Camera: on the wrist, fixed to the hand. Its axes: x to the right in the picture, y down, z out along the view.
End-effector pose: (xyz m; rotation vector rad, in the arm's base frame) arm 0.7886 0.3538 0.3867 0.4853 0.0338 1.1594
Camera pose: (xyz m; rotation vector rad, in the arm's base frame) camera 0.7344 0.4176 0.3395 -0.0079 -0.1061 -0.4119
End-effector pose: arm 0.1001 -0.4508 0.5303 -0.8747 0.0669 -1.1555
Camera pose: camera 0.1106 -0.5092 0.4547 -1.6255 -0.5999 -2.5018
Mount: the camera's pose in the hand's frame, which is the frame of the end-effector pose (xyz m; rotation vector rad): 0.0237 0.0487 -0.0794 -0.5625 -0.2298 -1.5356
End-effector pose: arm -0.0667 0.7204 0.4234 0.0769 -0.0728 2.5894
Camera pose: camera -0.1156 0.6967 0.3441 0.1439 -0.5640 0.9635
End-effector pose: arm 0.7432 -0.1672 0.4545 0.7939 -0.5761 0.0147
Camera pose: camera 0.7907 -0.0837 0.4546 0.5126 -0.0428 -1.5920
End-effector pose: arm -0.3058 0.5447 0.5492 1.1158 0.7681 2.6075
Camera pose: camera -0.3786 0.4821 0.5439 0.3081 0.4368 1.1949
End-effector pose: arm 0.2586 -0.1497 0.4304 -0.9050 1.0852 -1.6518
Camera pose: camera 0.1942 -0.1609 0.3599 2.0703 -0.4734 1.7573
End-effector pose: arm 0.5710 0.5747 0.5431 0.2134 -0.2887 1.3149
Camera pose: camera 0.5360 0.6333 0.4754 0.0524 -0.5174 -0.3297
